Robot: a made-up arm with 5 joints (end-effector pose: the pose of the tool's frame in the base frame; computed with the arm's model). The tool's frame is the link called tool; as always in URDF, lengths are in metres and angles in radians.
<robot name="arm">
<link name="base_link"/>
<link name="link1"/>
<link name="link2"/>
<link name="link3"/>
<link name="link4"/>
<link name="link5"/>
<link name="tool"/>
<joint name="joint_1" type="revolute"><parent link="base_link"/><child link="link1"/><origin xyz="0 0 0.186" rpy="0 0 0"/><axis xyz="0 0 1"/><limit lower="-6.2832" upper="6.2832" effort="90" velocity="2.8"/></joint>
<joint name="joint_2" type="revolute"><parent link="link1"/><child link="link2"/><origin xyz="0 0 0" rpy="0 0 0"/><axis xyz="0 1 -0.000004"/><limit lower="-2.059" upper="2.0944" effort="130" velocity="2"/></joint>
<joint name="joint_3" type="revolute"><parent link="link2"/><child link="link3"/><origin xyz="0.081 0 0.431" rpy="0 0 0"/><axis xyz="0 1 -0.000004"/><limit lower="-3.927" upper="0.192" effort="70" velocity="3"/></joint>
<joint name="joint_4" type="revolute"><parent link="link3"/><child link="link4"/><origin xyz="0.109 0 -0.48" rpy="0 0 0"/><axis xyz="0 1 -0.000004"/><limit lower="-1.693" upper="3.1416" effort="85" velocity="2.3"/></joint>
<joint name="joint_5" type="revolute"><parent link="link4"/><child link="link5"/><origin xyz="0.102 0 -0.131" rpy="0 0 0"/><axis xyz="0 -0.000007 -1"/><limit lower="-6.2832" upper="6.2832" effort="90" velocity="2.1"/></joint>
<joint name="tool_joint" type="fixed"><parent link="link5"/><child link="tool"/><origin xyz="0 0 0" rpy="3.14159 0 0"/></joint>
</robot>
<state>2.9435 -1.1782 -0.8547 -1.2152 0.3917</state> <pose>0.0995 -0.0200 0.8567 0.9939 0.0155 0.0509 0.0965</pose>
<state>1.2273 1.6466 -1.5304 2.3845 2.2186</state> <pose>0.1065 0.2977 -0.3728 0.9381 0.2771 -0.1498 0.1439</pose>
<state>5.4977 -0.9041 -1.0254 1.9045 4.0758</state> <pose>0.1611 -0.1611 0.6583 0.0125 0.7577 0.6525 0.0009</pose>
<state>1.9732 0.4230 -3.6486 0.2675 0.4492</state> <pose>-0.0100 0.0235 1.1623 0.9321 -0.0663 -0.0633 -0.3504</pose>
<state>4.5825 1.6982 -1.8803 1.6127 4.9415</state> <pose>-0.0642 -0.4917 -0.5207 0.6550 -0.7428 0.1348 0.0325</pose>
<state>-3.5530 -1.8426 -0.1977 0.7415 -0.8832</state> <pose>-0.0874 0.0382 0.5258 0.4824 0.1861 -0.7744 -0.3647</pose>
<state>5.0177 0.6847 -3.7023 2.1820 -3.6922</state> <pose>0.1359 -0.4312 0.9462 0.2496 0.3198 0.8562 -0.3199</pose>
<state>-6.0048 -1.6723 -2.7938 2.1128 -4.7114</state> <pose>-0.8731 -0.2495 0.3989 0.7374 -0.3065 0.2314 -0.5556</pose>
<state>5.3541 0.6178 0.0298 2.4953 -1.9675</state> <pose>0.0067 -0.0090 0.1730 0.9925 0.0006 0.0003 0.1222</pose>
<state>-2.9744 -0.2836 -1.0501 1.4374 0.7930</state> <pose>-0.5297 -0.0894 0.4748 0.0460 0.3074 0.9502 0.0239</pose>
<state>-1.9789 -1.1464 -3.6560 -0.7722 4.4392</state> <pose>0.3316 0.7669 0.1197 0.3270 -0.9358 0.0632 -0.1159</pose>
